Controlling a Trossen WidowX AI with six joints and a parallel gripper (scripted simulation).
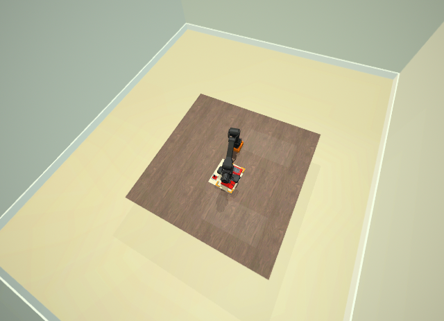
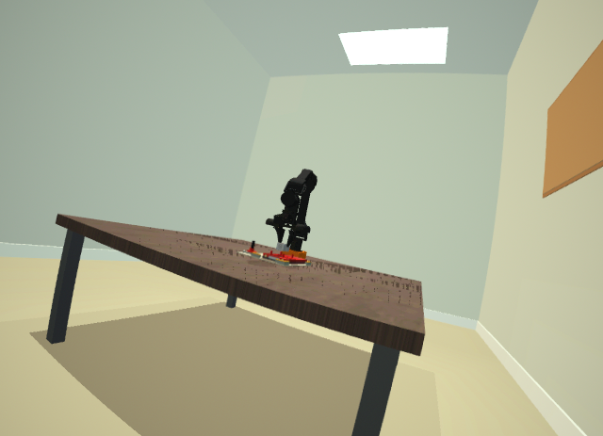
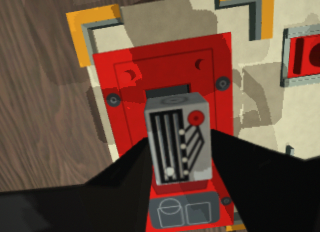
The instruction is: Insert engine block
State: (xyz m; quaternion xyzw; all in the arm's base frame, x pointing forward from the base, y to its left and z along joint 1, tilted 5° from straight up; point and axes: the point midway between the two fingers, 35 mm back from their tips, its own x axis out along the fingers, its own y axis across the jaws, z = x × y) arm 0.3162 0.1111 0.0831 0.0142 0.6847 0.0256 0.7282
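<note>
Now: the engine block 10 mm below my gripper tip.
</note>
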